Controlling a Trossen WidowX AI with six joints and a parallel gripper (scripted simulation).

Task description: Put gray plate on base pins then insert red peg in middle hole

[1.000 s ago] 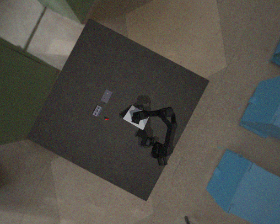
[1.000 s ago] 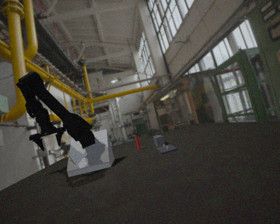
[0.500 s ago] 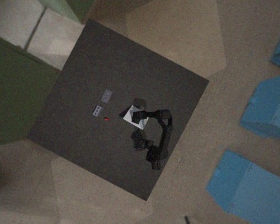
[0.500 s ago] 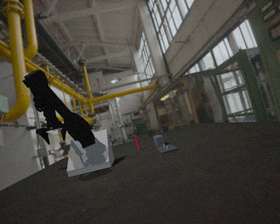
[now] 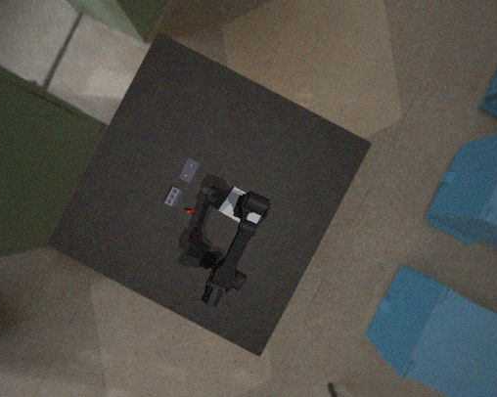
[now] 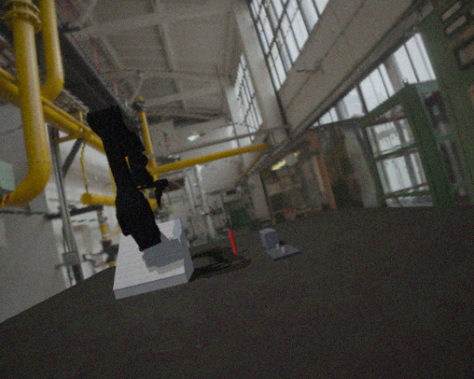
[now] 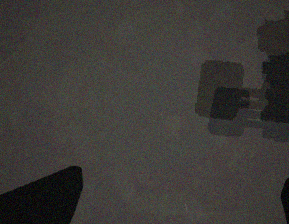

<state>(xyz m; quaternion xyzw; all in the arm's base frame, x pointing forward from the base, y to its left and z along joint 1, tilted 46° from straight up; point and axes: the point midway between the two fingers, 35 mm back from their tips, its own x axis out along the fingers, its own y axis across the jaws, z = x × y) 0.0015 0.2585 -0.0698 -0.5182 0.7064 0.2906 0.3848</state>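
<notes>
Now: the gray plate 38 cm ahead of my gripper tip, 19 cm to the right of it and 19 cm below it. The rest, counted from my gripper tip: red peg: 27 cm ahead, 19 cm below, 15 cm to the right.
</notes>
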